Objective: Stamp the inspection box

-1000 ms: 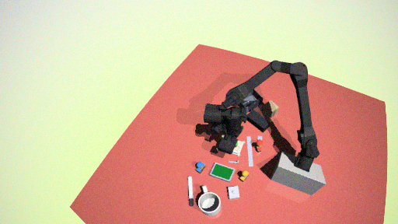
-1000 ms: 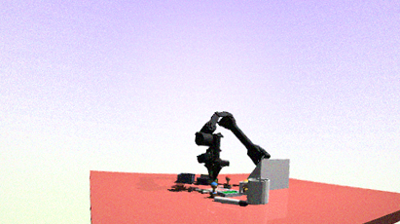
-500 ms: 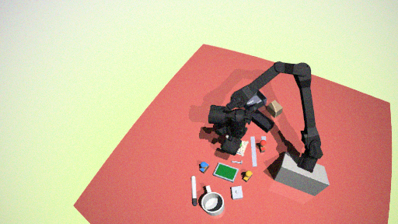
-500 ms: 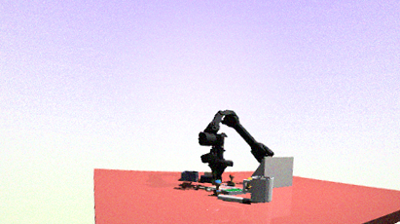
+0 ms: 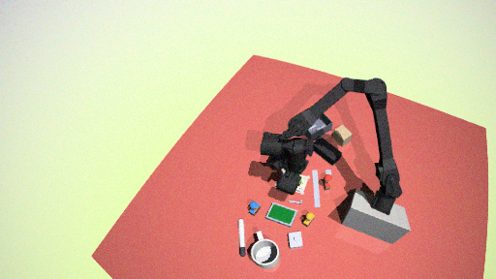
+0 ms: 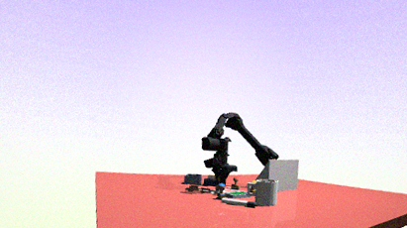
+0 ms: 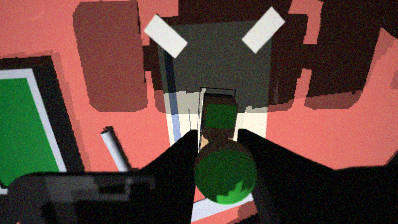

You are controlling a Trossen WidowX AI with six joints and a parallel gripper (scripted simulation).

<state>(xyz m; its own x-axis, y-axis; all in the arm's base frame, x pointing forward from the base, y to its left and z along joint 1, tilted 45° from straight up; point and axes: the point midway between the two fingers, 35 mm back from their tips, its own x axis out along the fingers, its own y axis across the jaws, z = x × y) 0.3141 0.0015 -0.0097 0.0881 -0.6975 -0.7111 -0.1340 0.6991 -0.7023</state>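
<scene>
The green stamp is right at my gripper tip. Round my gripper tip: white card 30 mm below, 10 mm ahead; then red-topped stamp 100 mm behind, 50 mm to the right, 10 mm below; then grey ruler 80 mm behind, 30 mm below, 20 mm to the right.
</scene>
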